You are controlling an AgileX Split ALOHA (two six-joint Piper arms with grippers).
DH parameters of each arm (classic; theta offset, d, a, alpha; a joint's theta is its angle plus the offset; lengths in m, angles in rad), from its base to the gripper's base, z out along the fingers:
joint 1: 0 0.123 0 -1.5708
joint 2: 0.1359 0 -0.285 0
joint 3: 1.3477 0 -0.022 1.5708
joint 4: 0 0.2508 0 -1.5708
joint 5: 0 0 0.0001 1.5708
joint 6: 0 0.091 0 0
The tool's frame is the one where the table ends.
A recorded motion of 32 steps. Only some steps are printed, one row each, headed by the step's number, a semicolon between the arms.
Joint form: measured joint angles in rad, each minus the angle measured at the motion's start. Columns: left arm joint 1, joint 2, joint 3, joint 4, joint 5, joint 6; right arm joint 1, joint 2, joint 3, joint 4, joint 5, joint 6.
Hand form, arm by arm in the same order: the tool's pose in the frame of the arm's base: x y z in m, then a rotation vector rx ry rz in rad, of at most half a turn. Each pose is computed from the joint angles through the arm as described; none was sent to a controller.
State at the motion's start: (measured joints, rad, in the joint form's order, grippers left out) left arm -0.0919 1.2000 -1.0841 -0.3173 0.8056 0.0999; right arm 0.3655 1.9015 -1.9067 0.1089 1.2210 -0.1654
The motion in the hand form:
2: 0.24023 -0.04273 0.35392 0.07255 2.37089 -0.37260; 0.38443 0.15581 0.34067 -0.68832 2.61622 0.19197
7: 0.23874 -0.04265 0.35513 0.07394 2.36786 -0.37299; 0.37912 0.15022 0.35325 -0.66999 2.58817 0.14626
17: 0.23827 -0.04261 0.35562 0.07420 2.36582 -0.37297; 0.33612 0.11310 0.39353 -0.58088 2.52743 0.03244
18: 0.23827 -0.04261 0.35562 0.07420 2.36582 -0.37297; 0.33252 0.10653 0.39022 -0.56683 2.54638 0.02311
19: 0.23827 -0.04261 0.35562 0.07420 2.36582 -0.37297; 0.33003 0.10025 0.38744 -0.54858 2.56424 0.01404
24: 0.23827 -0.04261 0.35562 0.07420 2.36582 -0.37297; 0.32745 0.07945 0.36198 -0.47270 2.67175 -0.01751
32: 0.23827 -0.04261 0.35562 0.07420 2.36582 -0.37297; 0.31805 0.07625 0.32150 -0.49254 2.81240 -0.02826
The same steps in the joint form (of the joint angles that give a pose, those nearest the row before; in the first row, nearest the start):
2: 0.0000 -0.0130 0.0000 0.0000 0.0004 0.0000; 0.0000 0.0000 0.0000 -0.0139 0.0000 0.0039
7: 0.0000 -0.0186 0.0000 0.0000 0.0031 0.0000; 0.0000 -0.0312 0.0000 -0.0528 0.0000 0.0178
17: 0.0000 -0.0207 0.0000 0.0000 0.0031 0.0000; -0.0325 -0.2337 0.1280 -0.1436 0.0003 0.0493
18: 0.0000 -0.0207 0.0000 0.0000 0.0031 0.0000; -0.0465 -0.2529 0.1629 -0.1454 0.0003 0.0495
19: 0.0000 -0.0207 0.0000 0.0000 0.0031 0.0000; -0.0610 -0.2671 0.1894 -0.1477 0.0019 0.0520
24: 0.0000 -0.0207 0.0000 0.0000 0.0031 0.0000; -0.1158 -0.2864 0.3011 -0.1549 0.0014 0.0712
32: 0.0000 -0.0207 0.0000 0.0000 0.0031 0.0000; -0.1191 -0.2905 0.4497 -0.1514 -0.0009 0.0740

